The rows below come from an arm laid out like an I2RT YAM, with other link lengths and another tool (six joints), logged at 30 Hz.
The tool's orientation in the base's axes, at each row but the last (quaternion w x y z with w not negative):
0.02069 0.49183 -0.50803 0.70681
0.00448 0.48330 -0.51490 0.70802
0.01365 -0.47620 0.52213 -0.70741
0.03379 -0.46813 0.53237 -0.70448
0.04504 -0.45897 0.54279 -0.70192
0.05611 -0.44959 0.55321 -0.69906
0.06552 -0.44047 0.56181 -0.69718
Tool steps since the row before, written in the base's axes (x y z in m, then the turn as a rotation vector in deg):
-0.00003 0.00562 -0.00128 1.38 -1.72 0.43
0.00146 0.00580 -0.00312 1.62 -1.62 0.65
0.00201 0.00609 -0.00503 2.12 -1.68 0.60
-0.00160 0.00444 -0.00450 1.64 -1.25 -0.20
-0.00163 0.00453 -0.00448 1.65 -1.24 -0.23
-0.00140 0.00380 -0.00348 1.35 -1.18 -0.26
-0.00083 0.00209 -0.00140 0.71 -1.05 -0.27
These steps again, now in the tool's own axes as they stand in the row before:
-0.00355 -0.00181 -0.00417 0.41 -0.20 2.20
-0.00578 -0.00120 -0.00327 0.38 -0.53 2.29
-0.00756 0.00005 -0.00304 0.11 -0.70 2.68
-0.00434 0.00233 -0.00428 -0.36 -0.04 2.04
-0.00427 0.00247 -0.00435 -0.39 -0.03 2.04
-0.00333 0.00200 -0.00366 -0.26 0.10 1.79
-0.00148 0.00076 -0.00206 0.04 0.32 1.26

